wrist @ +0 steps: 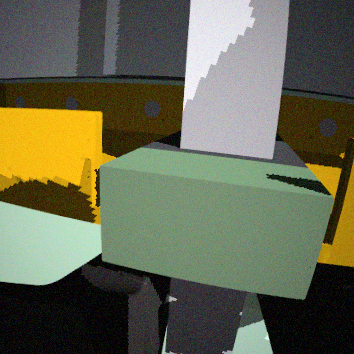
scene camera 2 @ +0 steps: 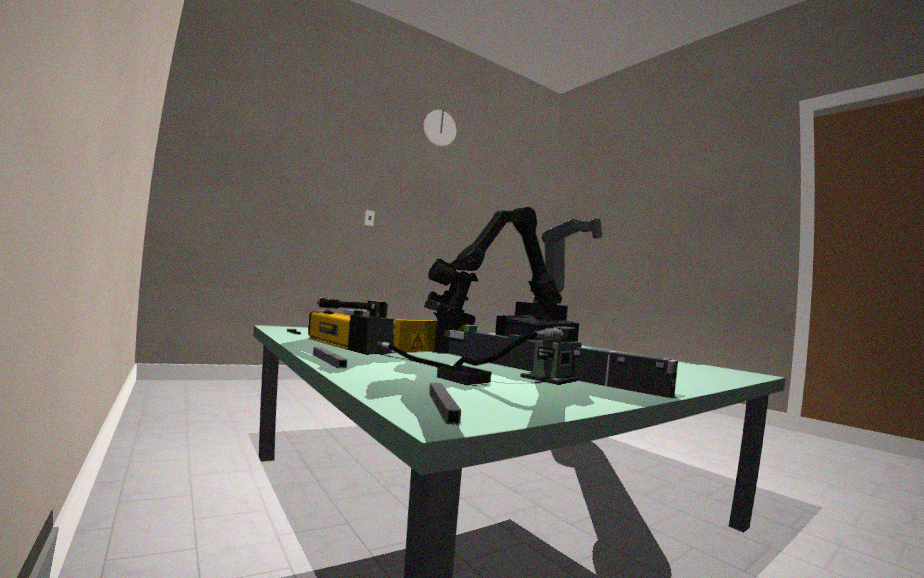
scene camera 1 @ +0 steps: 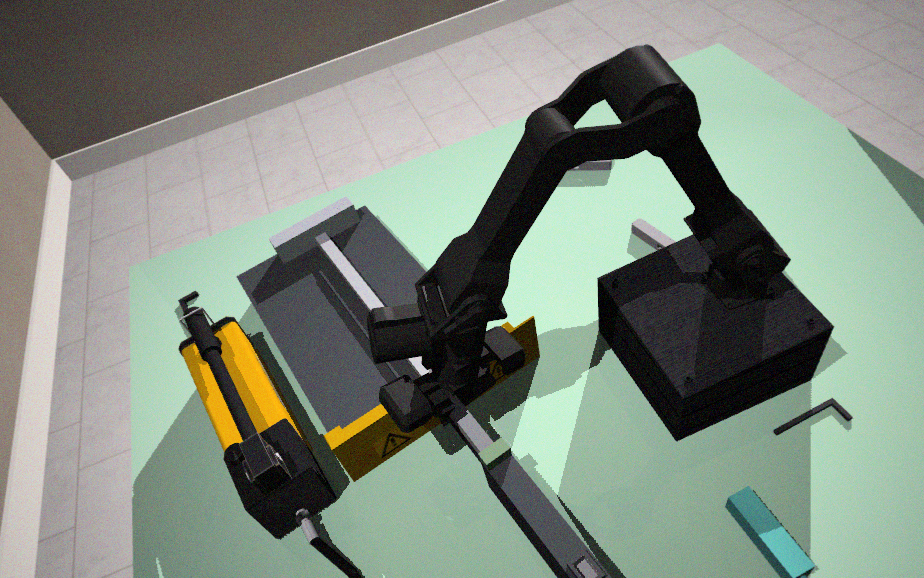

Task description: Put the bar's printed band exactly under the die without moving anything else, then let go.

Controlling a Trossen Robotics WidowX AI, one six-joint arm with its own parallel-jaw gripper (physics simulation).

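Where they show: gripper, fingertip midpoint: (scene camera 2: 442, 339) (scene camera 1: 450, 412); arm's base, origin of the base link: (scene camera 2: 546, 318) (scene camera 1: 737, 282).
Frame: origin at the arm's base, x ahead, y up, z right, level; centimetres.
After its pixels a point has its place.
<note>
A long grey bar (scene camera 1: 347, 272) {x 48.2, y -4.9, z 30.0 cm} (wrist: 232, 105) {x 40.3, y -4.9, z 5.0 cm} runs lengthwise through the yellow press frame (scene camera 1: 362, 442) {x 51.4, y -5.0, z -0.5 cm} (wrist: 46, 144) {x 42.8, y -2.7, z 3.4 cm}. In the wrist view it passes under a green block, the die (wrist: 211, 221), which sits between the yellow sides. My gripper (scene camera 1: 443, 401) {x 39.7, y -8.1, z 1.3 cm} (scene camera 2: 452, 318) (wrist: 207, 316) is shut on the bar just on the near side of the press. My arm hides the die in scene camera 1. A pale green band (scene camera 1: 494, 451) {x 36.1, y -2.7, z -9.1 cm} shows on the bar nearer the camera than my gripper, outside the press. Beyond it a dark strip (scene camera 1: 540, 516) {x 33.8, y -4.4, z -17.4 cm} continues.
A yellow and black pump (scene camera 1: 230, 396) {x 65.5, y 1.2, z 8.6 cm} with a hose (scene camera 1: 328, 545) {x 58.8, y -9.4, z -9.8 cm} lies left of the press. The arm's black base box (scene camera 1: 678, 344) {x 10.8, y -0.8, z -5.0 cm} stands on the right. Loose dark bars (scene camera 2: 445, 403) {x 72.2, y -10.0, z -62.1 cm} (scene camera 2: 329, 357) {x 78.7, y -10.6, z -19.6 cm} lie on the green table (scene camera 1: 632, 487) {x 21.5, y -11.9, z -15.1 cm}.
</note>
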